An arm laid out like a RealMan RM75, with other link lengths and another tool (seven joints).
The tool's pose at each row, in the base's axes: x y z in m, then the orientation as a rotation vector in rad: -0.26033 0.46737 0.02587 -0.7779 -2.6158 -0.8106; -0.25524 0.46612 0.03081 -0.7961 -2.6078 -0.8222; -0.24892 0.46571 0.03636 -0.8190 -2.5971 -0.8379; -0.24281 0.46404 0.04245 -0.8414 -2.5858 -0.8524; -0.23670 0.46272 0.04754 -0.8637 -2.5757 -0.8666; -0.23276 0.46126 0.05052 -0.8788 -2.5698 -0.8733; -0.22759 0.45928 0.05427 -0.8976 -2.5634 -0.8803; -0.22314 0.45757 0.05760 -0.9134 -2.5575 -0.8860; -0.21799 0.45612 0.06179 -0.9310 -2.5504 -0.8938; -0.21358 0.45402 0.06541 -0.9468 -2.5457 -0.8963; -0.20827 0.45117 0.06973 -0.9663 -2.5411 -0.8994; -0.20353 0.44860 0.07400 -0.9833 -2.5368 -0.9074; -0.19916 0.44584 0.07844 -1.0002 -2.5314 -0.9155; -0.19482 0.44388 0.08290 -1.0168 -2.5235 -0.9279; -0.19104 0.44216 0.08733 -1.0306 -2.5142 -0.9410
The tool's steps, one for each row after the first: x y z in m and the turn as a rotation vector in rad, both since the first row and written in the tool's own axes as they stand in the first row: -0.00257 0.00419 -0.00527 -0.0110 -0.0014 0.0116; -0.00553 0.00993 -0.01066 -0.0256 -0.0029 0.0261; -0.00862 0.01491 -0.01721 -0.0394 -0.0039 0.0407; -0.01198 0.01971 -0.02276 -0.0531 -0.0060 0.0548; -0.01452 0.02224 -0.02645 -0.0603 -0.0082 0.0643; -0.01795 0.02545 -0.03121 -0.0684 -0.0118 0.0761; -0.02086 0.02826 -0.03539 -0.0751 -0.0144 0.0862; -0.02387 0.03202 -0.04018 -0.0836 -0.0171 0.0973; -0.02678 0.03466 -0.04482 -0.0881 -0.0207 0.1074; -0.03044 0.03759 -0.05056 -0.0937 -0.0263 0.1192; -0.03355 0.04038 -0.05603 -0.1023 -0.0314 0.1286; -0.03636 0.04289 -0.06171 -0.1110 -0.0356 0.1384; -0.03881 0.04594 -0.06692 -0.1226 -0.0381 0.1482; -0.04072 0.04883 -0.07191 -0.1343 -0.0383 0.1570
